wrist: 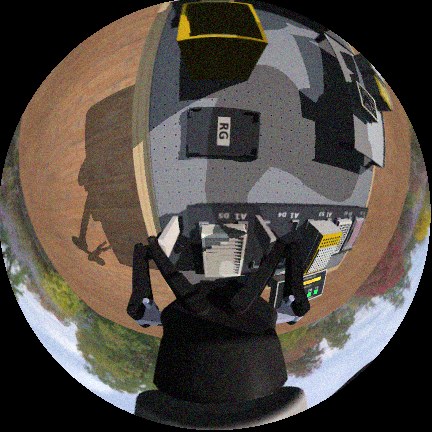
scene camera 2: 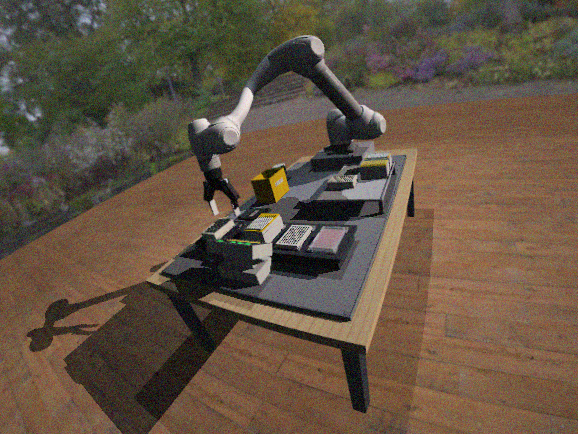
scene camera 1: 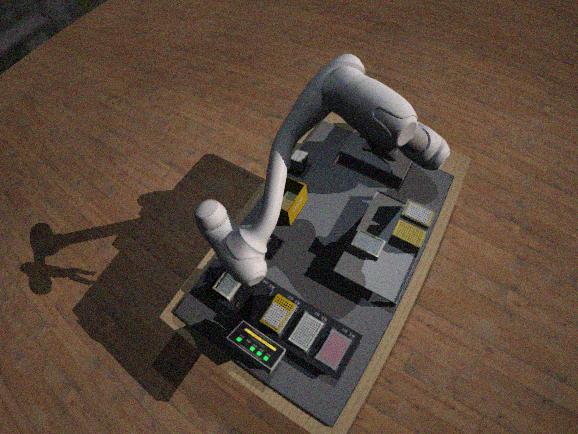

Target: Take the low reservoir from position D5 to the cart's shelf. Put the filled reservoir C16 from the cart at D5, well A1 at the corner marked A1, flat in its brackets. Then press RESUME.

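Frame: origin at the arm's base, x ahead, y left, z up, level; metres.
Seen in the pictures: gripper, fingertip midpoint: (wrist: 216,223) (scene camera 2: 226,214); arm's base at its link origin: (scene camera 2: 343,150).
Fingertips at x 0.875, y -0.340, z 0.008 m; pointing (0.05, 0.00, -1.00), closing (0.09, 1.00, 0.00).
Note:
Pixels of each thing's top centre, then the offset from my fingertips to it. "spot": a spot on its surface instead.
- low reservoir at its top centre: (wrist: 223,258) (scene camera 1: 228,280) (scene camera 2: 217,225) dy +0.006, dx +0.086, dz -0.005 m
- pale reservoir at its top centre: (scene camera 1: 368,242) (scene camera 2: 342,178) dy +0.455, dx -0.313, dz +0.004 m
- raised grey cart at its top centre: (scene camera 1: 387,241) (scene camera 2: 359,178) dy +0.526, dx -0.362, dz -0.021 m
- control panel at a spot on its surface: (scene camera 1: 256,345) spot: dy +0.245, dx +0.251, dz +0.035 m
- yellow-topped rack at its top centre: (wrist: 324,255) (scene camera 2: 261,220) (scene camera 1: 277,312) dy +0.254, dx +0.108, dz +0.028 m
- white plate at its top centre: (scene camera 2: 294,234) (wrist: 338,238) (scene camera 1: 306,331) dy +0.377, dx +0.120, dz -0.022 m
- pink plate at its top centre: (scene camera 2: 327,236) (scene camera 1: 334,349) (wrist: 355,234) dy +0.500, dx +0.131, dz -0.022 m
- dark block marked RG at its top centre: (wrist: 223,129) (scene camera 1: 265,241) (scene camera 2: 253,212) dy +0.031, dx -0.155, dz -0.073 m
- yellow open bin at its top centre: (scene camera 1: 285,192) (scene camera 2: 267,173) dy +0.041, dx -0.363, dz +0.048 m
The low reservoir (scene camera 1: 227,286) (scene camera 2: 218,228) (wrist: 224,250), a pale ribbed tray, sits at the deck position labelled D5, beside an A1 mark. My gripper (scene camera 2: 225,209) (wrist: 216,223) is wide open and empty above it, one finger toward each side; the arm hides the gripper in scene camera 1. A pale reservoir (scene camera 1: 369,244) (scene camera 2: 342,182) (wrist: 367,101) stands on the raised grey cart (scene camera 1: 380,272) (scene camera 2: 365,192); its contents and label cannot be read. The control panel (scene camera 1: 256,345) (wrist: 300,290) has a yellow bar and several green lights; no RESUME wording is legible.
A yellow-topped rack (scene camera 1: 278,312) (scene camera 2: 263,227) (wrist: 322,245), a white plate (scene camera 1: 306,331) (scene camera 2: 295,236) and a pink plate (scene camera 1: 334,349) (scene camera 2: 328,239) stand along the deck. A dark block marked RG (wrist: 245,140) and a yellow open bin (scene camera 1: 295,202) (scene camera 2: 270,186) (wrist: 220,57) stand behind D5.

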